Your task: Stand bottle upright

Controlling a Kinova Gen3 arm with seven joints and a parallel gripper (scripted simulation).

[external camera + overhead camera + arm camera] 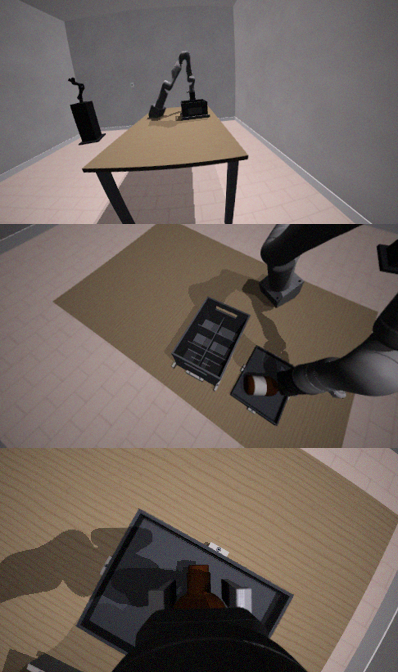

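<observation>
The brown bottle is 10 mm ahead of my hand, 50 mm to the right of it and 40 mm below it. From my hand the other things lie so: dark flat tray (10 mm behind, 40 mm to the right, 70 mm below); dark crate (80 mm behind, 300 mm to the right).
</observation>
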